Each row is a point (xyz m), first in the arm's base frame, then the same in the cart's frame.
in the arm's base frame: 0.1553 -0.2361 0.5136
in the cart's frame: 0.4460 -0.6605 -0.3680
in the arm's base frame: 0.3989 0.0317 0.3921
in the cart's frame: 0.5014 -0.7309 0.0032
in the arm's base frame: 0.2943 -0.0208 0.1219
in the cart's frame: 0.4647 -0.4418 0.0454
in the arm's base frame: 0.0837 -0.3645 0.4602
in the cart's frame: 0.4643 -0.5441 -0.4708
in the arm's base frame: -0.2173 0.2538 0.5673
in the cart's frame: -0.1420 -0.7628 -0.2083
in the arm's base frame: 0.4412 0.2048 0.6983
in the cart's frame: 0.4158 -1.0747 0.0033
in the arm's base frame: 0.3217 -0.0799 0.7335
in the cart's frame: 0.4777 -0.9634 -0.2802
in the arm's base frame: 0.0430 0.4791 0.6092
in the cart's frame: -0.0602 -0.9659 0.0607
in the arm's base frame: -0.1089 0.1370 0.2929
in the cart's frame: 0.0326 -0.5164 -0.1110
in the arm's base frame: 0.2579 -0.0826 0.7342
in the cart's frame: 0.4270 -0.9422 -0.3127
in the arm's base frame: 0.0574 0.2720 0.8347
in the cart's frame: 0.0537 -1.0926 -0.1941
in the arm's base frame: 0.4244 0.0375 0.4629
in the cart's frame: 0.5140 -0.8031 -0.0146
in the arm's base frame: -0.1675 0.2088 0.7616
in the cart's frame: -0.0893 -0.9324 -0.3117
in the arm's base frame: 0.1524 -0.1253 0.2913
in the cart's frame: 0.3961 -0.5055 -0.1804
